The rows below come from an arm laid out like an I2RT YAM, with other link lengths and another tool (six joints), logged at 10 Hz.
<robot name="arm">
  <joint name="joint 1" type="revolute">
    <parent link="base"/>
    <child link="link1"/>
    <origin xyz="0 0 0.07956"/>
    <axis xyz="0 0 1"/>
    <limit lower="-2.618" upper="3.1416"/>
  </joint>
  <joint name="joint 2" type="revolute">
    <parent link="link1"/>
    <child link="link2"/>
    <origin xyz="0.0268 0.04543 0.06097"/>
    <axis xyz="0 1 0"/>
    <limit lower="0" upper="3.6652"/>
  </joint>
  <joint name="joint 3" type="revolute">
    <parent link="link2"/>
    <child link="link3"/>
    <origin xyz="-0.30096 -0.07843 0"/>
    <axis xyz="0 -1 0"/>
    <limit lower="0" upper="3.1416"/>
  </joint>
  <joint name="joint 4" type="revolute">
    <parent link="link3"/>
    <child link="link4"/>
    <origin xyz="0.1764 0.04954 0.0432"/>
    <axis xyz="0 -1 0"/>
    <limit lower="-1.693" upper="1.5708"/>
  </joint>
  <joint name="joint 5" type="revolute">
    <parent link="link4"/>
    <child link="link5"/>
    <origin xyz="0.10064 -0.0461 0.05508"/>
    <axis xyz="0 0 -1"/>
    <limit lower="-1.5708" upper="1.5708"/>
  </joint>
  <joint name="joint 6" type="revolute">
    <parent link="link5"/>
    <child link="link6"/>
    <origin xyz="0.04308 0 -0.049"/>
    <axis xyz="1 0 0"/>
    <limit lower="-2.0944" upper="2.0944"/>
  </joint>
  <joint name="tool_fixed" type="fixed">
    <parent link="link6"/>
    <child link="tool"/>
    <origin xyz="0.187 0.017 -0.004" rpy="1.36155 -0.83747 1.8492"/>
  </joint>
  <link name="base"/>
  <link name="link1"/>
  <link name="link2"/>
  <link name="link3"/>
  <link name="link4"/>
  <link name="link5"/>
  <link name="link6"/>
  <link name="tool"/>
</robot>
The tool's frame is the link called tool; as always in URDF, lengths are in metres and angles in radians.
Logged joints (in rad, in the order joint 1, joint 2, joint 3, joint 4, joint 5, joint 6), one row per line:
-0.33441, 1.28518, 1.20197, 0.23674, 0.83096, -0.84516
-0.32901, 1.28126, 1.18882, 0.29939, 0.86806, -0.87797
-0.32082, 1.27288, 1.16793, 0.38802, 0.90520, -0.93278
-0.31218, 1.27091, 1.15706, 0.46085, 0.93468, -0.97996
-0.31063, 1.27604, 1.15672, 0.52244, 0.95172, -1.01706
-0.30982, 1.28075, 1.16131, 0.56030, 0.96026, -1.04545
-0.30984, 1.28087, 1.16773, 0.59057, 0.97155, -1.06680
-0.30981, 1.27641, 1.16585, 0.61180, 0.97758, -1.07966
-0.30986, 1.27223, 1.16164, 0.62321, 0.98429, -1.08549
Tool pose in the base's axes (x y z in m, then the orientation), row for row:
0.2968, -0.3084, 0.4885, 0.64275, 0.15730, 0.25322, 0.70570
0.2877, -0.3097, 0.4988, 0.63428, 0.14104, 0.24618, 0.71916
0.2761, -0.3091, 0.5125, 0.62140, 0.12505, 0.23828, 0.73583
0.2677, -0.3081, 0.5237, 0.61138, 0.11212, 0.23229, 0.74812
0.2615, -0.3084, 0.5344, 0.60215, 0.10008, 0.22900, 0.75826
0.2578, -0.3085, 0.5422, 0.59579, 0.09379, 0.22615, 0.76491
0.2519, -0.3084, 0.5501, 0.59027, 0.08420, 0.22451, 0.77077
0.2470, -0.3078, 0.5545, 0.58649, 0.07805, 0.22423, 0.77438
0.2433, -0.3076, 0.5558, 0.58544, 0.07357, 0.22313, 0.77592
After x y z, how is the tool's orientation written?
As a quaternion, x y z w.
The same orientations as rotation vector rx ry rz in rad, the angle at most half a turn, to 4 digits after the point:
1.4286, 0.3496, 0.5628
1.4025, 0.3119, 0.5443
1.3653, 0.2747, 0.5235
1.3370, 0.2452, 0.5080
1.3118, 0.2180, 0.4989
1.2947, 0.2038, 0.4915
1.2799, 0.1826, 0.4868
1.2700, 0.1690, 0.4856
1.2670, 0.1592, 0.4829

